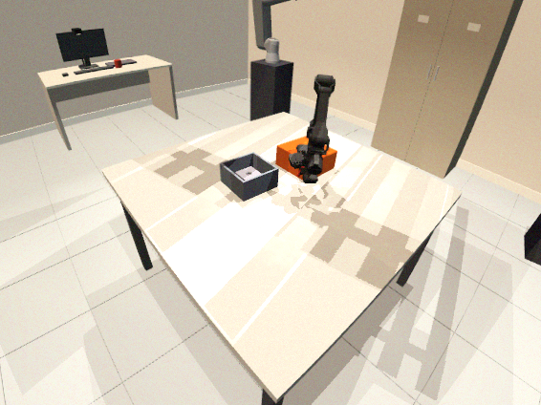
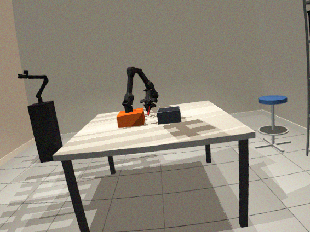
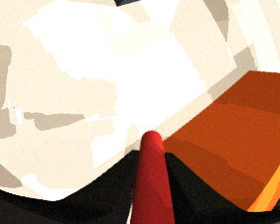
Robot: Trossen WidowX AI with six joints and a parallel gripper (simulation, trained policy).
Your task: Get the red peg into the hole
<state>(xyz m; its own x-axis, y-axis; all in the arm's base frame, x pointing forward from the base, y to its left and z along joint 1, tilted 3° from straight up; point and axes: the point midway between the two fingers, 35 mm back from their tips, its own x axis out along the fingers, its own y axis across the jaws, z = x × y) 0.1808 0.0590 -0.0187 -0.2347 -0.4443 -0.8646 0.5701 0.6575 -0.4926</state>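
Now: gripper tip 18 cm to the left of the grey box, 15 cm short of it and 4 cm above it. The rest, counted from my gripper tip: red peg (1 cm to the left, 1 cm ahead, 1 cm above).
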